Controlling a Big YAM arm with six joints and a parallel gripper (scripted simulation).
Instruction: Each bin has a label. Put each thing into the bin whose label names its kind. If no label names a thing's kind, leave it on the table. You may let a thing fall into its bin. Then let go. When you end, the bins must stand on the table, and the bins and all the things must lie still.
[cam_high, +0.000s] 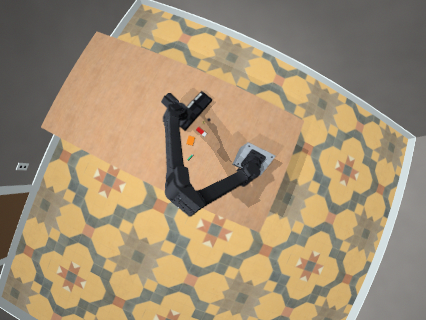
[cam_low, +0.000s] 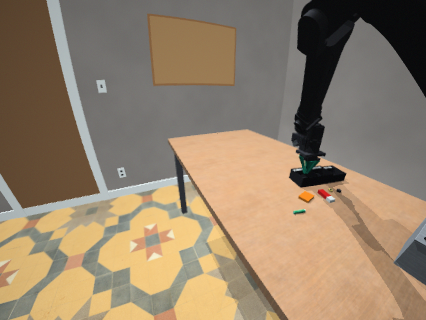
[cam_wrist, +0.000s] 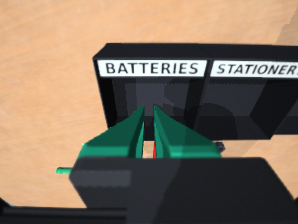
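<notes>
The orange block lies 8 cm behind my hand, 8 cm to the left of it and 5 cm below it. Also, from my hand: black nut: 12 cm behind, 8 cm to the right, 5 cm below; green battery: 13 cm behind, 17 cm to the left, 5 cm below; yellow nut: 10 cm behind, 5 cm to the right, 5 cm below.
</notes>
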